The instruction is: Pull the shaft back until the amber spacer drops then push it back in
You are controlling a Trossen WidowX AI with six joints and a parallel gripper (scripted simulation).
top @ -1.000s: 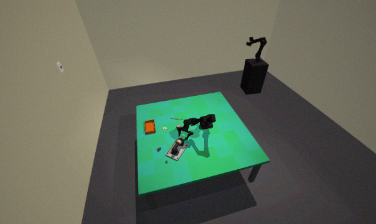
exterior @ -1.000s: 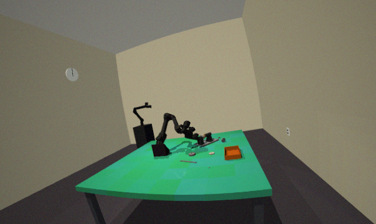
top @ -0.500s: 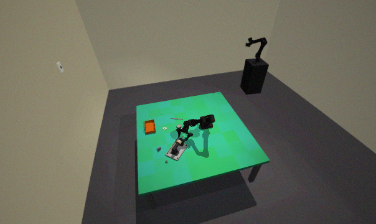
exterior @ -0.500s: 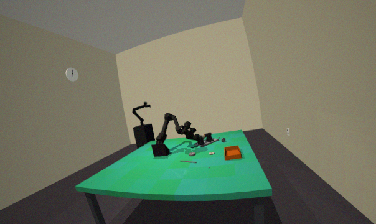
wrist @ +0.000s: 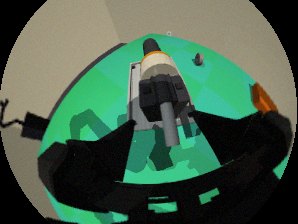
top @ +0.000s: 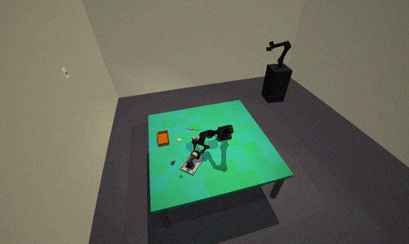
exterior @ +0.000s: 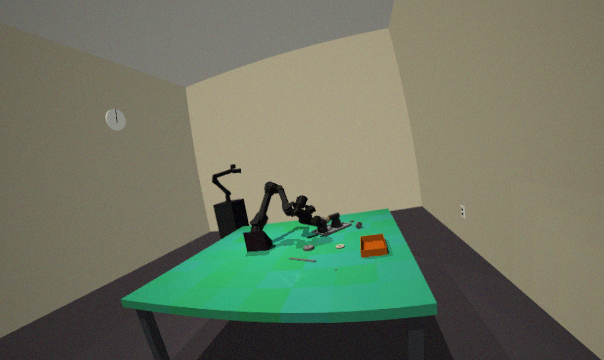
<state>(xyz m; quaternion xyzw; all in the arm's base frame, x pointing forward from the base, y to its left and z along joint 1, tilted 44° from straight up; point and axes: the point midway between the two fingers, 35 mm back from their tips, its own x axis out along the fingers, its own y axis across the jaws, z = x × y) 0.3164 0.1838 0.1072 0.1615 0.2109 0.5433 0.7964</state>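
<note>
Right now the grey shaft is 4 cm to the left of my gripper tip, 3 cm ahead of it and 3 cm above it. From my gripper tip the other things lie so: pale washer 26 cm to the right, 18 cm ahead, 5 cm below; grey disc 26 cm to the right, 5 cm below, 1 cm ahead; orange tray 36 cm ahead, 31 cm to the right, 4 cm below.
</note>
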